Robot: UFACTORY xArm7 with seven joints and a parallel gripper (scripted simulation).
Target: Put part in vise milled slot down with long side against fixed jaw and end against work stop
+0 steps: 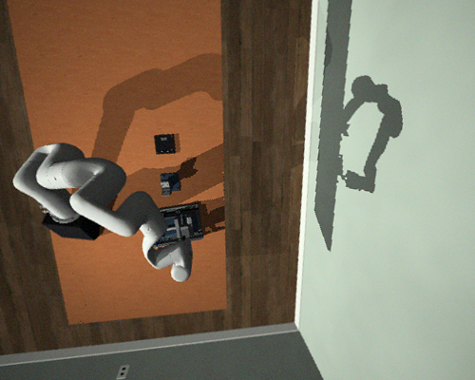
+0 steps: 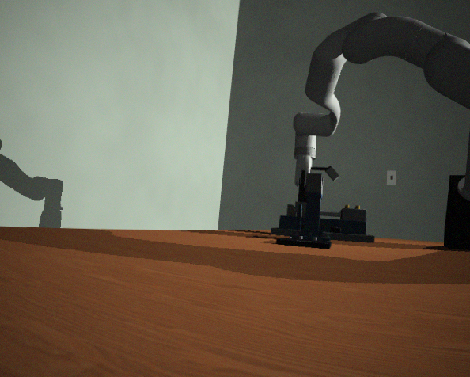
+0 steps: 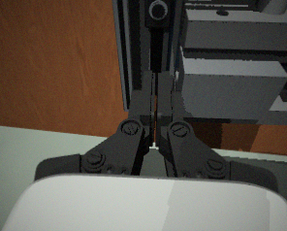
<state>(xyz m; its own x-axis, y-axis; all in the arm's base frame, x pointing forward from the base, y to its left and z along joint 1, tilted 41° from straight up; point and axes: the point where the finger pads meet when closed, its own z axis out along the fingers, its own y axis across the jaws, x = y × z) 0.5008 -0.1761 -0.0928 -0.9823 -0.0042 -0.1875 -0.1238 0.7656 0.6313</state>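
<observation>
Now: the grey part 5 cm to the left of my hand, 3 cm below it and 1 cm behind it. Also, from my hand: grey jaw 6 cm to the left, 4 cm below, 4 cm behind; dark rail 9 cm below, 7 cm behind, 4 cm to the right; work stop 11 cm to the left, 3 cm below, 2 cm behind.
</observation>
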